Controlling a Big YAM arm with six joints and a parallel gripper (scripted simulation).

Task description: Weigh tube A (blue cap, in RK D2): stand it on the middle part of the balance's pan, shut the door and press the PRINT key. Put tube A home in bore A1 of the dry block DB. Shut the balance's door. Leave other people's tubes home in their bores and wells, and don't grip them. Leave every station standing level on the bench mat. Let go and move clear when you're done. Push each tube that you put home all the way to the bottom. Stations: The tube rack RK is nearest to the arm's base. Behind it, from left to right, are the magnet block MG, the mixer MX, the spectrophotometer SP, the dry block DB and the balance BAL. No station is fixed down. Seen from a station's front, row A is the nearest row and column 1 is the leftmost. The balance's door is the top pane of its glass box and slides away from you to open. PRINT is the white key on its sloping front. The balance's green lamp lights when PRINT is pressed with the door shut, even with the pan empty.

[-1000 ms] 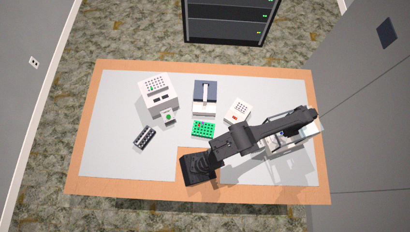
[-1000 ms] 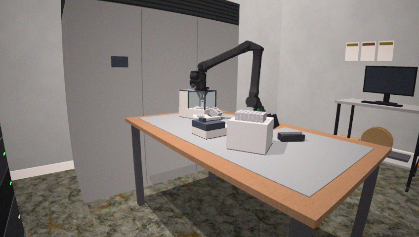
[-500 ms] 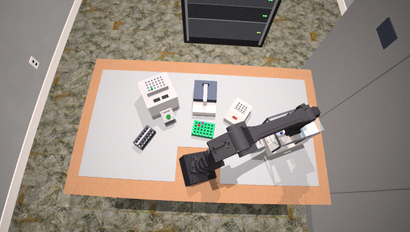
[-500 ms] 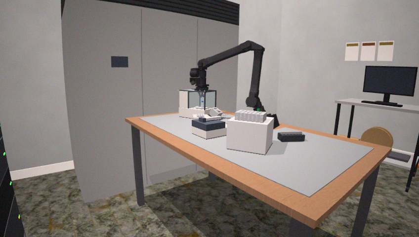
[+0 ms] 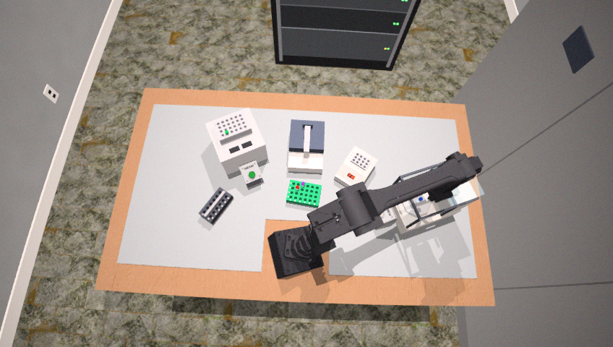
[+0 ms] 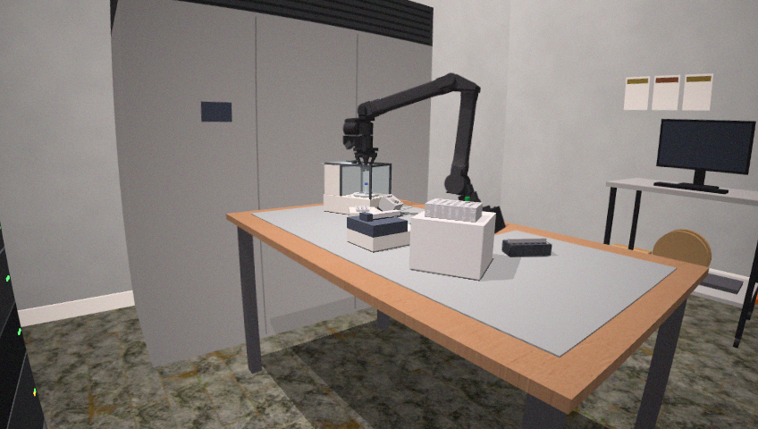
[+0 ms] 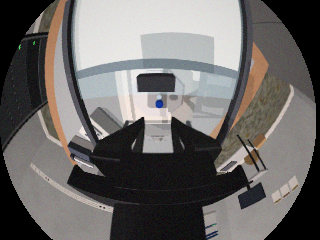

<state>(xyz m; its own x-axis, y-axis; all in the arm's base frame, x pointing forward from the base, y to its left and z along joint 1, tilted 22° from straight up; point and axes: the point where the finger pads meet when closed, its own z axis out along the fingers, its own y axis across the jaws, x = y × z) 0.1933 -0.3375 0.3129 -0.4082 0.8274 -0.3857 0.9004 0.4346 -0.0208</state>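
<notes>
My gripper is now 4 cm short of the balance door, 8 cm to the left of it and 2 cm below it. Round my hand: green rack RK 1 cm ahead, 43 cm to the left, 17 cm below; then white print key 6 cm behind, 14 cm to the left, 12 cm below; then dry block DB 13 cm ahead, 23 cm to the left, 16 cm below.
</notes>
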